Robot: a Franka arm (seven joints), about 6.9 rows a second.
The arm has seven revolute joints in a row. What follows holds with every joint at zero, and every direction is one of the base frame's. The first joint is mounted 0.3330 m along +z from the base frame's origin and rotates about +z. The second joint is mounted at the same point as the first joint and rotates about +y. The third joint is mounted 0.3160 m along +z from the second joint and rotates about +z. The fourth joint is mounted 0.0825 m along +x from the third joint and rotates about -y. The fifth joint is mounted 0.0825 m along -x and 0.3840 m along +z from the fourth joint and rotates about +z. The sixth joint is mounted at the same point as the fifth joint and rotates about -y. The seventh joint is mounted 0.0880 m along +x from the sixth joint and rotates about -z. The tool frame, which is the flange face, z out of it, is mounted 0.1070 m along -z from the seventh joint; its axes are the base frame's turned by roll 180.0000, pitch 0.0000 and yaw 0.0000 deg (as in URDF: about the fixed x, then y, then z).
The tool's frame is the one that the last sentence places.
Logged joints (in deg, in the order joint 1, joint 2, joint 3, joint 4, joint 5, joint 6, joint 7), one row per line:
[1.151 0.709 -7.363 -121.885 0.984 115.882 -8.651]
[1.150 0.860 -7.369 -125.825 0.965 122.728 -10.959]
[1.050 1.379 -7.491 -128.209 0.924 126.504 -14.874]
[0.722 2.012 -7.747 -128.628 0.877 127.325 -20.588]
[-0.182 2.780 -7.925 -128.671 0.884 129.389 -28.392]
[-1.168 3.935 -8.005 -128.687 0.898 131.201 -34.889]
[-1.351 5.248 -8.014 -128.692 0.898 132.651 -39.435]
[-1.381 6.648 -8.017 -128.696 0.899 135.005 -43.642]
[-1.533 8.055 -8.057 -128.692 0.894 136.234 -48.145]
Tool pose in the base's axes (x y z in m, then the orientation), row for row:
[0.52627 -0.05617 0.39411 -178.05 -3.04 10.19]
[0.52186 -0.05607 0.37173 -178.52 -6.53 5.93]
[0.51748 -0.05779 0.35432 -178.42 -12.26 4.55]
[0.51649 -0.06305 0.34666 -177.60 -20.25 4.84]
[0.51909 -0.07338 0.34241 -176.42 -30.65 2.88]
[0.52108 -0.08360 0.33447 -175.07 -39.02 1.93]
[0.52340 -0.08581 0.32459 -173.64 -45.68 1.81]
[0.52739 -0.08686 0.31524 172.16 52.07 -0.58]
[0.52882 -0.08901 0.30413 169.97 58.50 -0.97]
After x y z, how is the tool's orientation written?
As a rotation vector, in degrees.
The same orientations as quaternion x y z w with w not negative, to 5 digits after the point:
[-0.99812 -0.01704 0.05712 0.01425]
[-0.99872 -0.03653 0.03318 0.01101]
[-0.99728 -0.06853 0.02543 0.00961]
[-0.99315 -0.11324 0.02707 0.01033]
[-0.98508 -0.17114 0.01608 0.00798]
[-0.97598 -0.21753 0.01076 0.00544]
[-0.96704 -0.25440 0.01008 0.00386]
[0.95717 0.28950 -0.00322 0.00120]
[0.94555 0.32544 -0.00540 0.00211]

